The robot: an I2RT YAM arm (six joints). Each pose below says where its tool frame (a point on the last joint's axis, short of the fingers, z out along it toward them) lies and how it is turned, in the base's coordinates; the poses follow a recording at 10 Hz.
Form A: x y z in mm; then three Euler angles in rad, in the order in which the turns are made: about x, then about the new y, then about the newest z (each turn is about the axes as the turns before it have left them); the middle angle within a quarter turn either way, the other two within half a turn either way.
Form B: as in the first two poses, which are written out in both.
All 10 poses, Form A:
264, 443, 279, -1.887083, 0.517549, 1.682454
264, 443, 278, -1.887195, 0.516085, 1.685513
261, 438, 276, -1.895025, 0.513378, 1.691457
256, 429, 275, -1.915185, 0.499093, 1.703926
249, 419, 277, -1.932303, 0.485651, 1.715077
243, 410, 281, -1.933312, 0.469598, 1.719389
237, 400, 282, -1.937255, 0.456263, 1.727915
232, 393, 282, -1.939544, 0.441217, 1.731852
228, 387, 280, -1.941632, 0.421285, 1.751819
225, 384, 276, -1.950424, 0.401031, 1.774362
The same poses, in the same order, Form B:
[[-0.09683, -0.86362, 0.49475, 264], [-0.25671, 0.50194, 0.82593, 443], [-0.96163, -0.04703, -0.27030, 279], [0, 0, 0, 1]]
[[-0.09956, -0.86404, 0.49348, 264], [-0.25542, 0.50152, 0.82658, 443], [-0.96169, -0.04375, -0.27062, 278], [0, 0, 0, 1]]
[[-0.10485, -0.86476, 0.49112, 261], [-0.26023, 0.50050, 0.82570, 438], [-0.95984, -0.04123, -0.27751, 276], [0, 0, 0, 1]]
[[-0.11655, -0.87025, 0.47863, 256], [-0.27483, 0.49135, 0.82646, 429], [-0.95440, -0.03522, -0.29644, 275], [0, 0, 0, 1]]
[[-0.12716, -0.87518, 0.46678, 249], [-0.28723, 0.48293, 0.82721, 419], [-0.94938, -0.02889, -0.31279, 277], [0, 0, 0, 1]]
[[-0.13202, -0.88192, 0.45253, 243], [-0.28808, 0.47096, 0.83379, 410], [-0.94846, -0.02029, -0.31624, 281], [0, 0, 0, 1]]
[[-0.14047, -0.88665, 0.44060, 237], [-0.28953, 0.46234, 0.83810, 400], [-0.94680, -0.00984, -0.32166, 282], [0, 0, 0, 1]]
[[-0.14500, -0.89253, 0.42704, 232], [-0.29191, 0.45098, 0.84345, 393], [-0.94539, -0.00235, -0.32593, 282], [0, 0, 0, 1]]
[[-0.16429, -0.89765, 0.40893, 228], [-0.28785, 0.44015, 0.85053, 387], [-0.94348, 0.02202, -0.33071, 280], [0, 0, 0, 1]]
[[-0.18612, -0.90165, 0.39037, 225], [-0.28962, 0.43000, 0.85511, 384], [-0.93887, 0.04610, -0.34117, 276], [0, 0, 0, 1]]

